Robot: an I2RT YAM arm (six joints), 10 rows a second.
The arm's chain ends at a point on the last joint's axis. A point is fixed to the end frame.
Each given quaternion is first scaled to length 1.
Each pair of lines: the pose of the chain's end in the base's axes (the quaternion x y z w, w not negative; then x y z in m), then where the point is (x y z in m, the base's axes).
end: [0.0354, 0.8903, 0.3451, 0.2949, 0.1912, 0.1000, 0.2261]
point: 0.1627 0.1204 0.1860
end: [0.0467, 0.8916, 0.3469, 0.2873, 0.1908, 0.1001, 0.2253]
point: 0.1617 0.1213 0.1860
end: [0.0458, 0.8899, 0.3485, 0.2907, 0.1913, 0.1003, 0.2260]
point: 0.1625 0.1216 0.1866
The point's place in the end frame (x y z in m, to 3 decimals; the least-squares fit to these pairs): 0.049 -0.006 0.020
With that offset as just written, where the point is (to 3 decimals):
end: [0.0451, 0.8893, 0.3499, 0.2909, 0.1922, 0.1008, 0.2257]
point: 0.163 0.122 0.186
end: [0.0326, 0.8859, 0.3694, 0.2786, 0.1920, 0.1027, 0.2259]
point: 0.162 0.124 0.187
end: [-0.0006, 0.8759, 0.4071, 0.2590, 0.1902, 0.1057, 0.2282]
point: 0.158 0.126 0.191
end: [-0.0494, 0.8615, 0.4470, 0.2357, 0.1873, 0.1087, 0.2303]
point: 0.153 0.127 0.194
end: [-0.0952, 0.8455, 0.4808, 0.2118, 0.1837, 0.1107, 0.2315]
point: 0.148 0.127 0.196
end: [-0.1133, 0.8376, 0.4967, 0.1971, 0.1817, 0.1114, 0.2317]
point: 0.144 0.126 0.197
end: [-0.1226, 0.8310, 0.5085, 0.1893, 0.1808, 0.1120, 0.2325]
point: 0.143 0.127 0.198
